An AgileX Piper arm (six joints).
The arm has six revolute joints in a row. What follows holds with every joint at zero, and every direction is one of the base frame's.
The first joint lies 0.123 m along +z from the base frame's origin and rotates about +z.
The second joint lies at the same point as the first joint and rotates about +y.
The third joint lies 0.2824 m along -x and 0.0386 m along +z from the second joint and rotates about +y.
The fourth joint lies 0.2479 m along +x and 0.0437 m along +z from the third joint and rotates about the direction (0.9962, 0, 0.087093).
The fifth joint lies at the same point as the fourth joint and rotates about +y.
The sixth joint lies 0.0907 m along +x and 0.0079 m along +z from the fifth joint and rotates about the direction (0.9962, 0, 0.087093).
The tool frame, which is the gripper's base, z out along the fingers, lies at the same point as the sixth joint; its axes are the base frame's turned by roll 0, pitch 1.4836 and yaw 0 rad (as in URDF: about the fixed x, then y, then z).
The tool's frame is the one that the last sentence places.
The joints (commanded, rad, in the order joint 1, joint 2, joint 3, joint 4, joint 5, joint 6), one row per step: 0.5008 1.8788 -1.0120 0.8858 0.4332 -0.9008; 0.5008 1.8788 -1.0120 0.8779 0.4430 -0.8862; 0.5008 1.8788 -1.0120 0.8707 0.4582 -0.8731; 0.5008 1.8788 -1.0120 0.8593 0.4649 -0.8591; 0.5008 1.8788 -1.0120 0.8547 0.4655 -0.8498; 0.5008 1.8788 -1.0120 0.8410 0.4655 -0.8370; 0.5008 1.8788 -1.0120 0.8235 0.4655 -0.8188; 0.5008 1.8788 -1.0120 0.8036 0.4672 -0.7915; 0.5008 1.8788 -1.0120 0.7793 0.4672 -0.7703; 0.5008 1.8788 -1.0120 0.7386 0.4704 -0.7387; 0.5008 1.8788 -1.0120 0.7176 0.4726 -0.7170; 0.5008 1.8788 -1.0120 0.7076 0.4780 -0.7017
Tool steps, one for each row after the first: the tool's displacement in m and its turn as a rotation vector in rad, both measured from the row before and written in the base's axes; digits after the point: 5 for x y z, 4 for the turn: -0.00090 -0.00001 -0.00027 0.0003 0.0127 -0.0012; -0.00137 0.00013 -0.00030 0.0010 0.0167 0.0025; -0.00066 -0.00023 -0.00031 -0.0030 0.0087 0.0000; -0.00008 -0.00014 -0.00011 -0.0008 0.0036 -0.0042; -0.00008 -0.00047 -0.00030 -0.0058 0.0017 -0.0011; -0.00010 -0.00060 -0.00038 -0.0071 0.0030 -0.0030; -0.00025 -0.00066 -0.00044 -0.0065 0.0080 -0.0083; -0.00010 -0.00085 -0.00050 -0.0108 0.0019 -0.0010; -0.00041 -0.00141 -0.00086 -0.0187 0.0036 0.0030; -0.00024 -0.00074 -0.00044 -0.0086 0.0046 -0.0030; -0.00050 -0.00031 -0.00027 -0.0030 0.0082 -0.0038
